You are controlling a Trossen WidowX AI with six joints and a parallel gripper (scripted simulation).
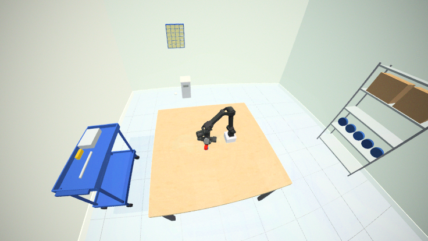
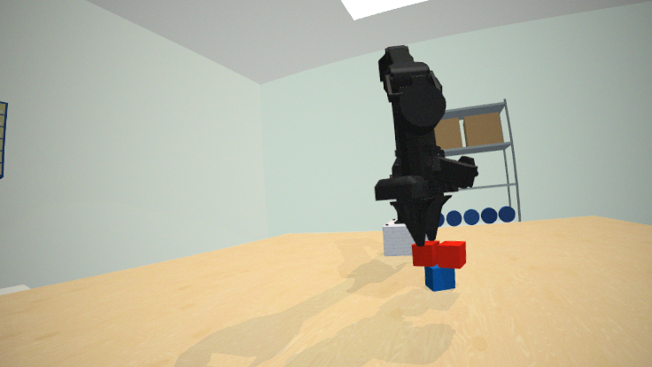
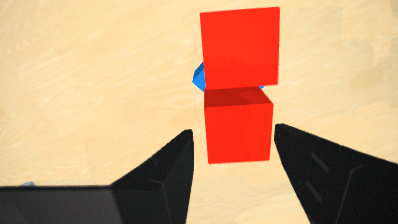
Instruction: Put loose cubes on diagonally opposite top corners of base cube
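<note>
The blue base cube is 10 mm ahead of my gripper tip, 20 mm to the left of it and 50 mm below it.
</note>
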